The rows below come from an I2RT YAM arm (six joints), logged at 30 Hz.
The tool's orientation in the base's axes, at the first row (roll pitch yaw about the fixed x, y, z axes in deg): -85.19, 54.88, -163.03
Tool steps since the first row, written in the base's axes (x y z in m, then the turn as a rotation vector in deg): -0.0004, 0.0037, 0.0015, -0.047, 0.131, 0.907; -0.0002, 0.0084, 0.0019, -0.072, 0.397, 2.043; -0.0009, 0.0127, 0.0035, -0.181, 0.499, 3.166; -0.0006, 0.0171, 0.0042, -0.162, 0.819, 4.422; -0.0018, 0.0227, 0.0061, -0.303, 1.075, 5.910; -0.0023, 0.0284, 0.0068, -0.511, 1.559, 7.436; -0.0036, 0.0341, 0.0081, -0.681, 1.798, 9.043; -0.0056, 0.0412, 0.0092, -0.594, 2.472, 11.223; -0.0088, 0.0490, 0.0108, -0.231, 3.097, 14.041; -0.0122, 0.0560, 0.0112, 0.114, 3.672, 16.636; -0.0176, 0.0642, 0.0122, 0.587, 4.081, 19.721
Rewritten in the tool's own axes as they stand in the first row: -0.0016, -0.0006, -0.0036, -0.738, -0.537, -0.094; -0.0029, 0.0001, -0.0081, -1.698, -1.166, -0.304; -0.0045, -0.0007, -0.0124, -2.574, -1.882, -0.374; -0.0060, -0.0002, -0.0166, -3.665, -2.536, -0.620; -0.0078, -0.0014, -0.0222, -4.848, -3.462, -0.829; -0.0091, -0.0013, -0.0278, -6.063, -4.428, -1.273; -0.0104, -0.0022, -0.0336, -7.324, -5.448, -1.467; -0.0114, -0.0033, -0.0409, -9.268, -6.522, -1.998; -0.0122, -0.0055, -0.0491, -11.878, -7.747, -2.388; -0.0119, -0.0074, -0.0567, -14.287, -8.866, -2.745; -0.0111, -0.0110, -0.0658, -17.139, -10.190, -2.888
